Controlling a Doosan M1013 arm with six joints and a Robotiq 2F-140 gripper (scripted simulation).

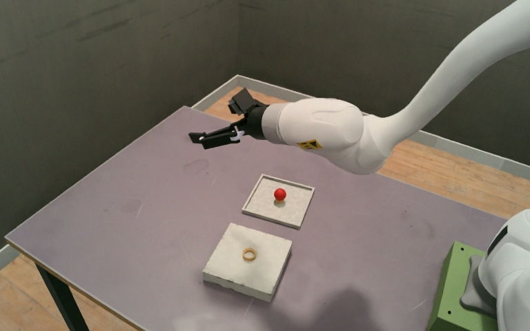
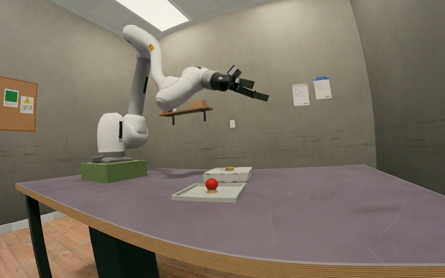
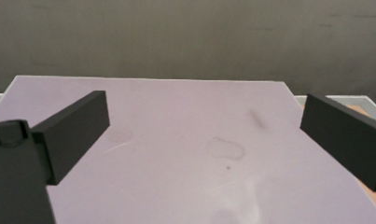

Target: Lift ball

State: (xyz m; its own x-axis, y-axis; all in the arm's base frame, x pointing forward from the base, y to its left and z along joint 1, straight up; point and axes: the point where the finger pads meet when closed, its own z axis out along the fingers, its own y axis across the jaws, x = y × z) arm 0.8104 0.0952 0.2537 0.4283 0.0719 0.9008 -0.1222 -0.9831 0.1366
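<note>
My gripper is now 130 mm past the red ball, 170 mm to the left of it and 320 mm above it. The rest, counted from my hand: shallow tray (130 mm behind, 170 mm to the right, 340 mm below); then thick block (180 mm behind, 100 mm to the left, 320 mm below).
</note>
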